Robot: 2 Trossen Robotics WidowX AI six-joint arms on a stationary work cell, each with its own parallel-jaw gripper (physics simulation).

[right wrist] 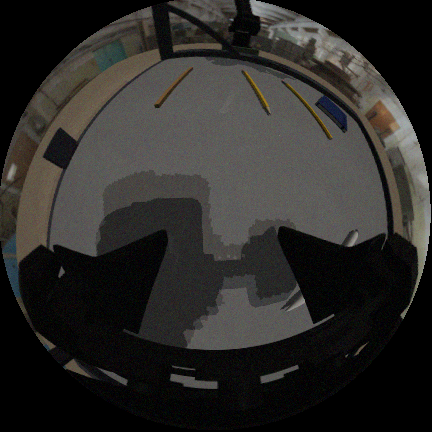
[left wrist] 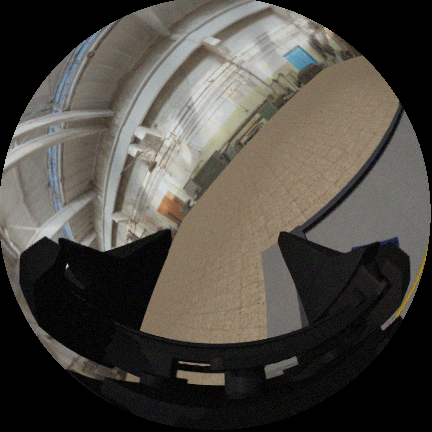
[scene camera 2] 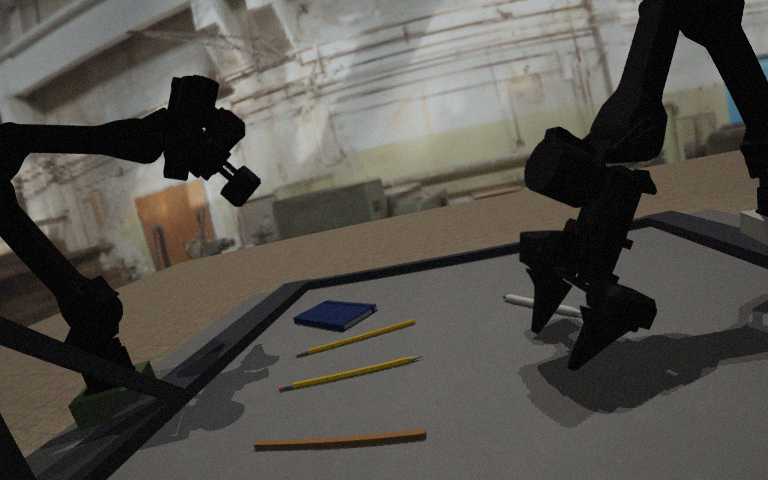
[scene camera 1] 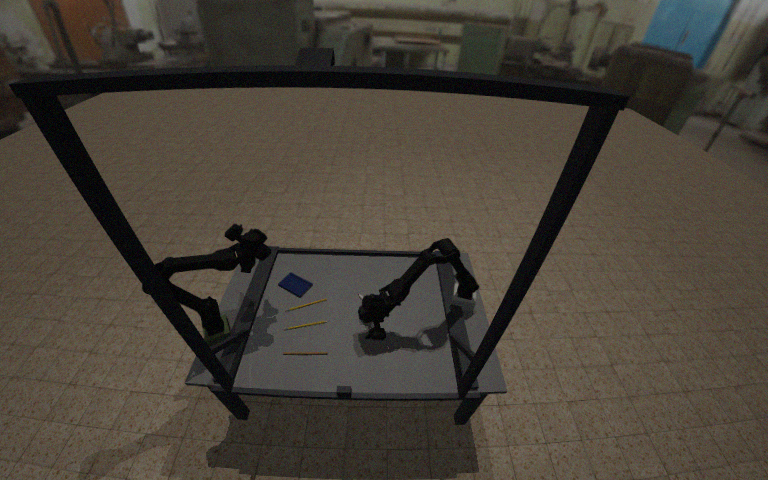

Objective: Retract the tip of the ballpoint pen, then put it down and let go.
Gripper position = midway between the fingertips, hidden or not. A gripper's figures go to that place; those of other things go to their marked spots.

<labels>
My left gripper (scene camera 2: pixel 225 166) is 76 cm from the lens. My right gripper (scene camera 2: pixel 551 349): 46 cm from the lens.
</labels>
